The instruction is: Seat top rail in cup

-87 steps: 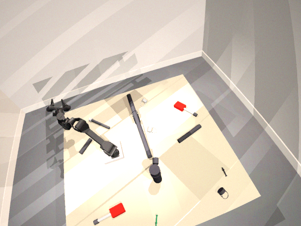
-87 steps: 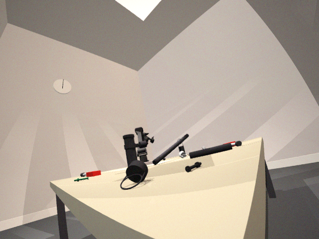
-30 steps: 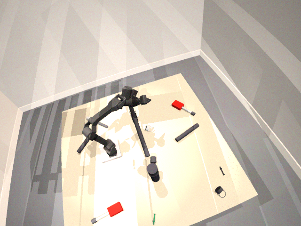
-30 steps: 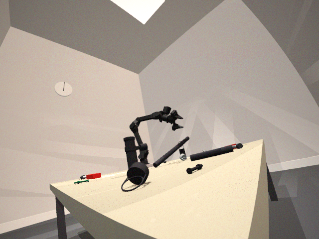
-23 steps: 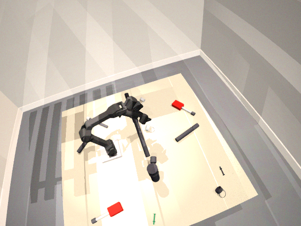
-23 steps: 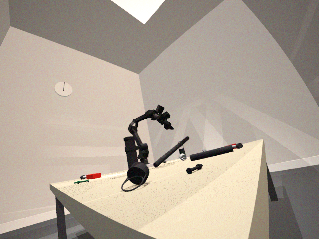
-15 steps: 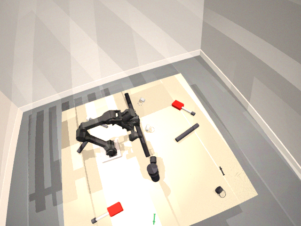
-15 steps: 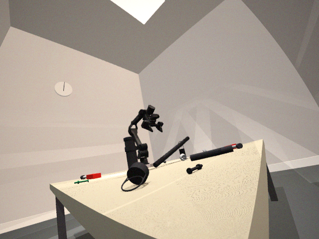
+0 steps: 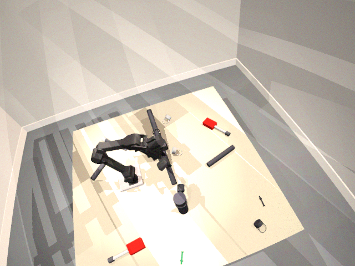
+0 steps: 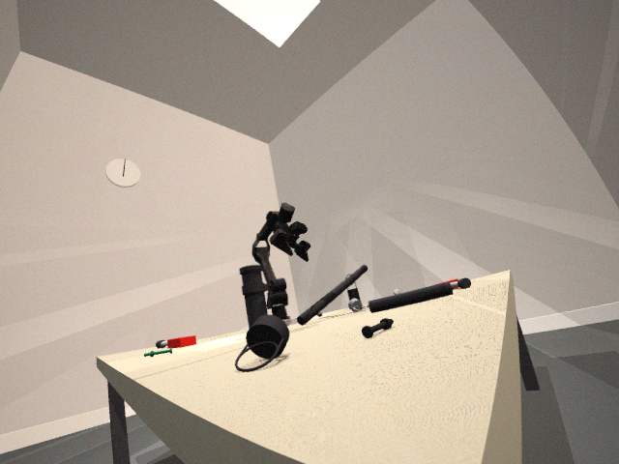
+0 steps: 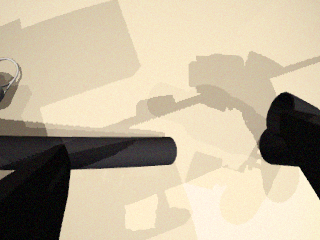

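Now: the rail-end cup 2 cm ahead of my gripper tip, 15 cm to the right of it and 10 cm below it. Round my gripper tip: green bolt: 9 cm behind, 47 cm to the right, 23 cm below; dark tube: 34 cm ahead, 4 cm to the left, 22 cm below; short tube: 50 cm behind, 22 cm to the left, 22 cm below.
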